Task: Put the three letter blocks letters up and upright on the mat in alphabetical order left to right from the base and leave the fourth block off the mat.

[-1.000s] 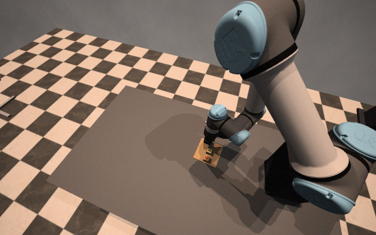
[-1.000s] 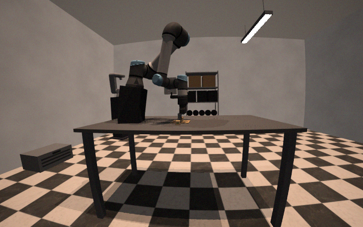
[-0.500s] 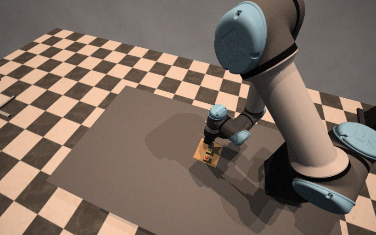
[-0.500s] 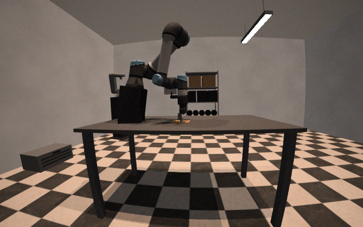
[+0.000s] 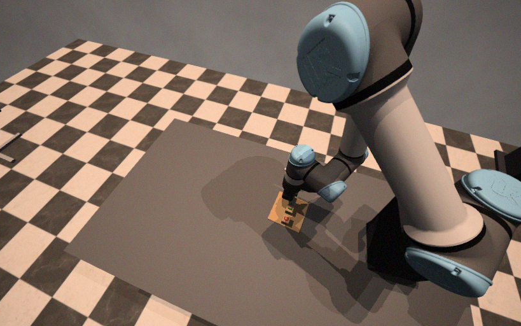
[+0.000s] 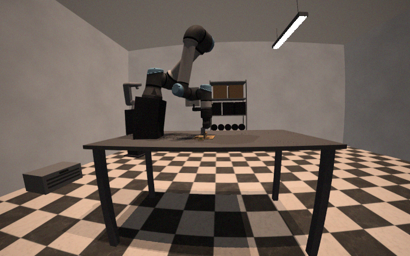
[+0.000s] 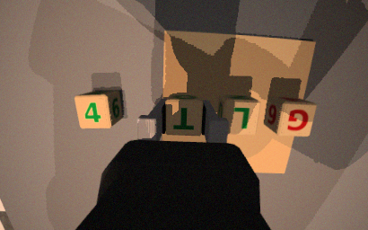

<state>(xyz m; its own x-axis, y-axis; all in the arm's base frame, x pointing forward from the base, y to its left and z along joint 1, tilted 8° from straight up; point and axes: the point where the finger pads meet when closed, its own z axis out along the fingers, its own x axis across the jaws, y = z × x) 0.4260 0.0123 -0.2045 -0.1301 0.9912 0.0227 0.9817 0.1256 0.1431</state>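
My hand is 10 mm past the orange mat, 50 mm to the right of it and 20 mm above it.
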